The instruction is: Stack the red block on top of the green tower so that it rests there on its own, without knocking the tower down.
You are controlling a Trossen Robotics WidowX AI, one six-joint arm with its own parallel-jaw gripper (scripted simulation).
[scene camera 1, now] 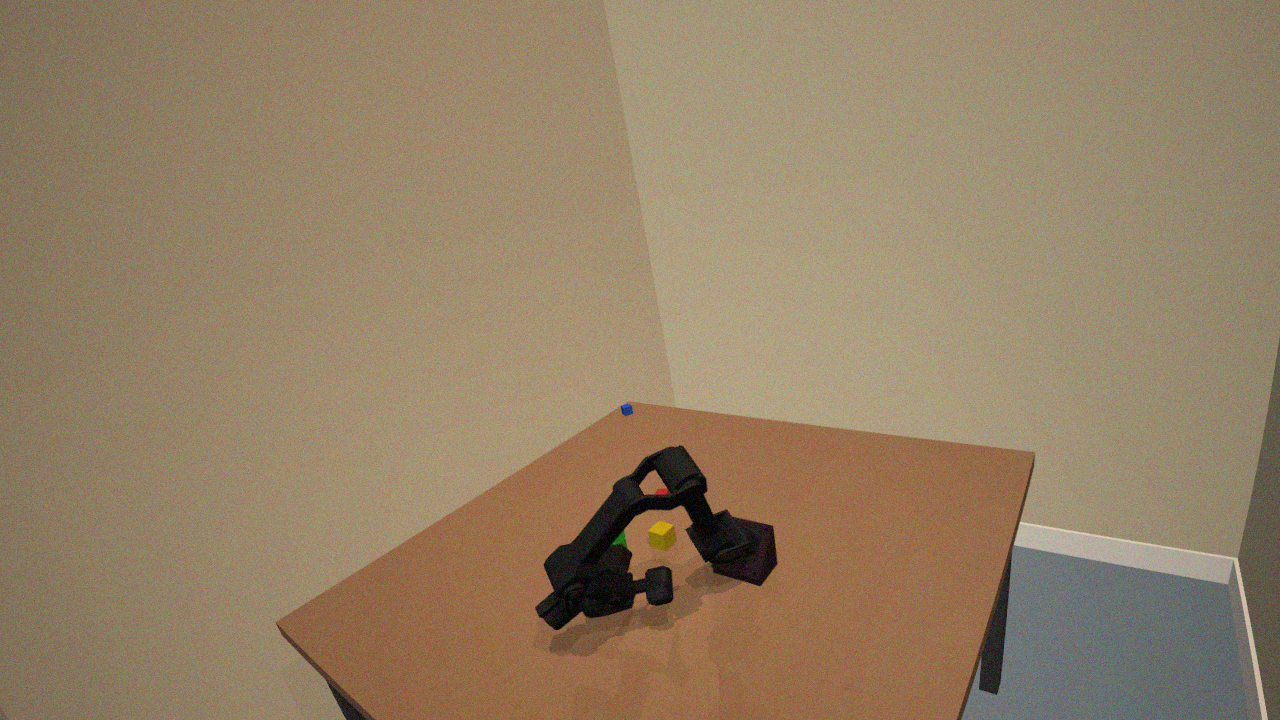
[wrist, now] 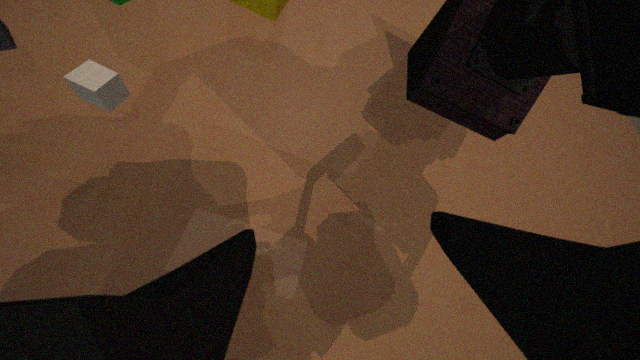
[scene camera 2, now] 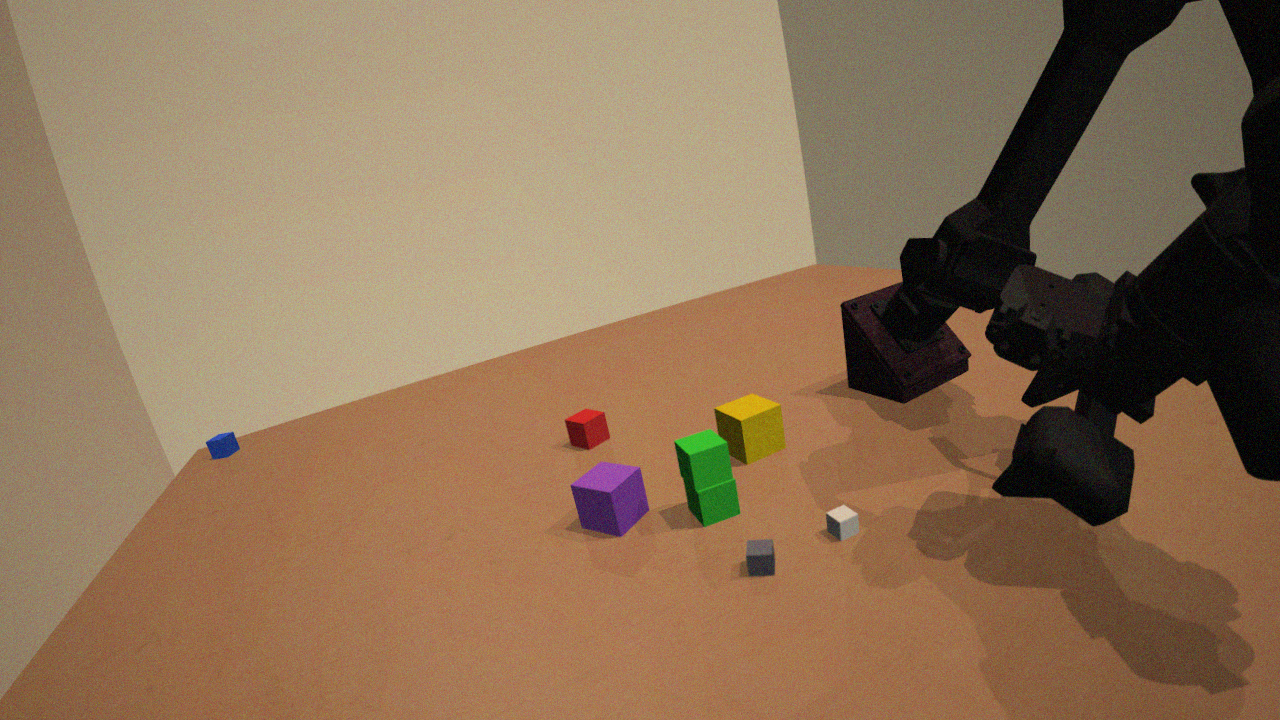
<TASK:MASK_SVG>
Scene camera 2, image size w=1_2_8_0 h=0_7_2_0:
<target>my gripper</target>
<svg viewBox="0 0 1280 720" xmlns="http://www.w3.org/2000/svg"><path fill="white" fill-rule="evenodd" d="M1022 264L1014 268L1008 278L1008 282L1001 291L994 312L986 327L985 336L993 344L993 350L997 353L997 356L1030 371L1038 370L1021 399L1027 406L1031 408L1038 407L1075 390L1079 390L1075 410L1069 407L1043 406L1032 415L1026 424L1021 424L1012 453L1012 464L997 478L992 485L992 489L1003 497L1052 498L1092 527L1102 525L1128 512L1135 468L1134 450L1114 437L1117 414L1125 413L1137 423L1142 424L1154 416L1156 396L1175 382L1184 378L1196 386L1206 381L1206 378L1199 365L1200 352L1197 347L1173 333L1151 312L1139 290L1138 277L1140 274L1135 276L1126 270L1114 284L1097 272L1077 274L1071 280L1034 265Z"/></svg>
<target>red block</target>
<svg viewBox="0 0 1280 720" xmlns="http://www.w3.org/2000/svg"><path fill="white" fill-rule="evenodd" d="M584 409L564 421L570 444L590 450L610 439L605 413Z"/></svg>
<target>purple cube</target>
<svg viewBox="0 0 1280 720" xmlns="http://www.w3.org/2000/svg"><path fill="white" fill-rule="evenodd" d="M600 461L580 479L571 484L575 505L582 528L621 538L649 511L641 469L638 466Z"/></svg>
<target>small white cube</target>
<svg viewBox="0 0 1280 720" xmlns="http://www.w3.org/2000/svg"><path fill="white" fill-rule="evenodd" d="M846 505L826 513L827 530L840 541L859 534L859 514L852 511Z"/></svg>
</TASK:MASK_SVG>
